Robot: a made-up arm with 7 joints. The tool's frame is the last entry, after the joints. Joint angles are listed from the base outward. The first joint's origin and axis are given. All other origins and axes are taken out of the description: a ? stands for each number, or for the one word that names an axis. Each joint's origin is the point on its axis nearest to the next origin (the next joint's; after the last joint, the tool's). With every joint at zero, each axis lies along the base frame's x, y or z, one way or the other. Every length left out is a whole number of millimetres.
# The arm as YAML. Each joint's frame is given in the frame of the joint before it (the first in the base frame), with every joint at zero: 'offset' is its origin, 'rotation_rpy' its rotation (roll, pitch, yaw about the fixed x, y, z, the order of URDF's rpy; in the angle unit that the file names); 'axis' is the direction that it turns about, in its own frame. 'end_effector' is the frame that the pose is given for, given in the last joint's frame.
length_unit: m
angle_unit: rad
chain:
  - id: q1
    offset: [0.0, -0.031, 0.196]
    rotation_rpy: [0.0, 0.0, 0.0]
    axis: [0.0, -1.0, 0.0]
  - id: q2
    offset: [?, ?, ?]
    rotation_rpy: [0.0, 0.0, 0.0]
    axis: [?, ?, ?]
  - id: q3
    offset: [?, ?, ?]
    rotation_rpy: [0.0, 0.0, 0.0]
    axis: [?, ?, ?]
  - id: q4
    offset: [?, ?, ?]
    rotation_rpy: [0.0, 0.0, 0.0]
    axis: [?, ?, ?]
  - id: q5
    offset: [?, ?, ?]
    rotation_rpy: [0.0, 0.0, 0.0]
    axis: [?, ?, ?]
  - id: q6
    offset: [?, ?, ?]
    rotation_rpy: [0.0, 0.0, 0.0]
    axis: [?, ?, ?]
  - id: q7
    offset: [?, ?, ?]
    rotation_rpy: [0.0, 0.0, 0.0]
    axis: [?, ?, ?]
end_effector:
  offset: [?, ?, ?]
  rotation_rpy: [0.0, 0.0, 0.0]
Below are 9 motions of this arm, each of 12 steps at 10 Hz.
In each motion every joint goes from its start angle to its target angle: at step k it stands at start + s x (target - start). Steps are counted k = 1, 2, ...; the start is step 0. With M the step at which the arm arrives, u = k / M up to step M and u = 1 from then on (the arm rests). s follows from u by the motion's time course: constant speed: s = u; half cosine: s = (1 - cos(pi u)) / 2; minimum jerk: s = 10 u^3 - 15 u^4 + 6 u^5.
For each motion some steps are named. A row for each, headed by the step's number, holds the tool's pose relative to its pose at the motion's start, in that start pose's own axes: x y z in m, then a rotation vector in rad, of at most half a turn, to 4 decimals.
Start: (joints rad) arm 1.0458 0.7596 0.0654 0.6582 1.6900 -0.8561 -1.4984
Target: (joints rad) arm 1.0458 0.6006 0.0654 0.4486 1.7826 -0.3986 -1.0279
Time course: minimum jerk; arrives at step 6
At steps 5, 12:
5: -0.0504 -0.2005 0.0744 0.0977 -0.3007 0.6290
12: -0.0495 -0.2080 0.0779 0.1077 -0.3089 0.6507

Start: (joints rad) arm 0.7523 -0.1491 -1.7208 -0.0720 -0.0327 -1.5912 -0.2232
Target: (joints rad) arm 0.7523 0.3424 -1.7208 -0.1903 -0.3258 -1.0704 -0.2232
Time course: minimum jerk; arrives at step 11
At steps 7, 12:
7: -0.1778 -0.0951 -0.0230 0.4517 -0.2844 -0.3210
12: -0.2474 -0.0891 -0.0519 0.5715 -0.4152 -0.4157

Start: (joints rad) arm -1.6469 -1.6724 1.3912 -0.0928 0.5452 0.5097 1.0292
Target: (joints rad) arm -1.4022 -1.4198 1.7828 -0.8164 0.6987 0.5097 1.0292
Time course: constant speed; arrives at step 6
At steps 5, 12:
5: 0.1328 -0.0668 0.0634 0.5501 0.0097 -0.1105
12: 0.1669 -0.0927 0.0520 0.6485 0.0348 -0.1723

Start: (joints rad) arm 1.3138 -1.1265 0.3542 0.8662 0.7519 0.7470 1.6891
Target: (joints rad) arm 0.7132 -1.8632 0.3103 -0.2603 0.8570 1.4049 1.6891
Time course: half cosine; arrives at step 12
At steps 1, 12:
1: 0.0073 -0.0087 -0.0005 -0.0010 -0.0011 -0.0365
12: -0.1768 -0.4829 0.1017 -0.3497 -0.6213 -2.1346

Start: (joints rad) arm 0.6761 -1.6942 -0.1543 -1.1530 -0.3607 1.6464 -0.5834
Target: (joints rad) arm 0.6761 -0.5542 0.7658 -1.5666 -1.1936 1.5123 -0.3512
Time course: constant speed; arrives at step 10
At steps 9, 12:
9: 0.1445 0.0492 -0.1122 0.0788 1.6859 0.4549
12: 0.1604 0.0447 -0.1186 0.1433 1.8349 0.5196

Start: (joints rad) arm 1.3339 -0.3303 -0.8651 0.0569 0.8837 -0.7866 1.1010
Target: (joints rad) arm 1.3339 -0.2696 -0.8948 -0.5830 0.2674 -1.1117 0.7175
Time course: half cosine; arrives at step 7
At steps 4, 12:
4: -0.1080 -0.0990 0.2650 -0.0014 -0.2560 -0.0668
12: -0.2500 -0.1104 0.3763 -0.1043 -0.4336 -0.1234

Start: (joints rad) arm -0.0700 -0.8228 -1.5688 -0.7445 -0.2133 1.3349 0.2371
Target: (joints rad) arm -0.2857 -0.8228 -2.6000 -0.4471 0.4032 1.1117 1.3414
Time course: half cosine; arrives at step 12
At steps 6, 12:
6: -0.0576 0.0738 -0.1458 -0.6651 -1.1851 -0.0520
12: -0.0303 0.0453 -0.3739 -1.4102 -2.3138 0.3437

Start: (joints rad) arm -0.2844 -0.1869 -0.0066 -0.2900 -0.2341 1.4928 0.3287
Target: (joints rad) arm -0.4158 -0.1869 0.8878 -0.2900 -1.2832 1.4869 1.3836
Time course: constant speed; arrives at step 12
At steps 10, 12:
10: 0.1111 -0.0557 -0.0285 0.3108 0.6687 -0.0412
12: 0.1254 -0.0682 -0.0345 0.3877 0.7978 -0.0600

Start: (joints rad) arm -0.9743 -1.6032 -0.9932 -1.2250 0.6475 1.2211 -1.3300
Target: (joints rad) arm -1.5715 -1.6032 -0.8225 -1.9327 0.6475 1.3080 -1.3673
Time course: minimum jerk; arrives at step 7
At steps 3, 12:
3: -0.0163 0.0212 -0.0572 -0.2493 -0.1226 0.1307
12: -0.0240 0.0137 -0.1767 -0.7309 -0.2259 0.3309

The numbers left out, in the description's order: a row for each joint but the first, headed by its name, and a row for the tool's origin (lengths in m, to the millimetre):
q2: xyz 0.164 0.0 0.053, axis -1.0 0.0 0.0
q3: xyz 0.0 -0.006 0.088, axis 0.0 0.0 1.0
q4: xyz -0.237 -0.102 0.0, axis 0.0 1.0 0.0
q5: xyz 0.091 0.0 -0.012, axis 0.0 0.0 -1.0
q6: xyz 0.042 0.28 0.0, axis 1.0 0.0 0.0
q7: xyz 0.0 0.092 0.314, axis 0.0 -1.0 0.0
tool: xyz 0.067 0.0 0.038

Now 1 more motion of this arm.
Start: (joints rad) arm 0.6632 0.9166 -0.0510 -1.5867 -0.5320 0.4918 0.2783
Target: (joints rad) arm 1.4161 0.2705 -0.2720 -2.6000 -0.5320 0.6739 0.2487
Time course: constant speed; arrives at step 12
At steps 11, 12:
11: -0.2096 0.1962 -0.3215 -1.2197 -0.7290 0.4410
12: -0.2171 0.1846 -0.3607 -1.3351 -0.7698 0.5006

